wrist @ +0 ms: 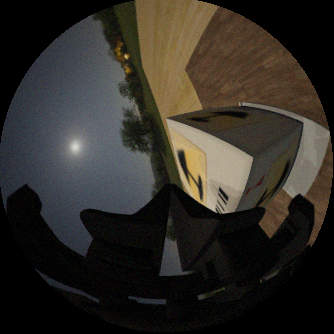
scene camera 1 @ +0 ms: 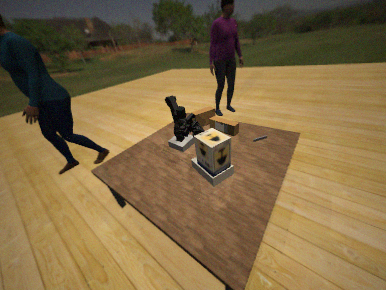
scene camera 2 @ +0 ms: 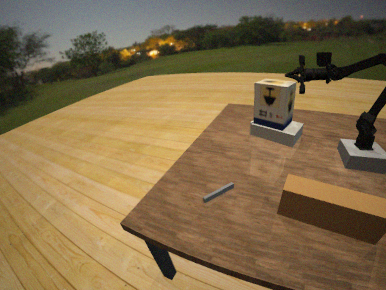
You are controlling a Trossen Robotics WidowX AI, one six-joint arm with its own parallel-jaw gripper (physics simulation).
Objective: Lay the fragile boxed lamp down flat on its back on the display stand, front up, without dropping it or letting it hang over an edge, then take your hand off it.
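Frame: origin at the arm's base, x back, y left, z down, level; centimetres.
Seen in the pictures: gripper, fingertip midpoint: (wrist: 169, 187) (scene camera 1: 204, 131) (scene camera 2: 284, 75); arm's base, link origin: (scene camera 1: 180, 139) (scene camera 2: 363, 147).
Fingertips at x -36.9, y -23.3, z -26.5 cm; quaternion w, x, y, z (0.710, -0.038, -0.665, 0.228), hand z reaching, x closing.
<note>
Offsets run from my fingertips to a thing's top centre. Level surfaces: height alone.
The boxed lamp (scene camera 1: 213, 151) (scene camera 2: 274, 100) (wrist: 230, 155), white with yellow lamp pictures and a blue band at its foot, stands upright on the low white display stand (scene camera 1: 220, 178) (scene camera 2: 278, 136) (wrist: 311, 149) in the middle of the brown table @[dz +33.1 cm] (scene camera 1: 163, 187) (scene camera 2: 235, 230). My gripper (scene camera 1: 201, 130) (scene camera 2: 288, 75) (wrist: 169, 187) is shut and empty. It lies level and points at the box's upper edge from the side of the robot's base (scene camera 1: 181, 142). Its tip is very close to the top corner; I cannot tell whether it touches.
Two brown cardboard boxes @[dz +17.1, dx +34.5, dy +69.4 cm] (scene camera 1: 203, 115) @[dz +22.1, dx +8.6, dy +60.3 cm] (scene camera 1: 224, 125) lie behind the stand; one shows in scene camera 2 (scene camera 2: 310, 201). A small grey bar @[dz +30.9, dx -27.3, dy +53.2 cm] (scene camera 1: 260, 138) (scene camera 2: 218, 192) lies near the table's edge. One person (scene camera 1: 224, 54) stands beyond the table, another (scene camera 1: 59, 126) walks at the left.
</note>
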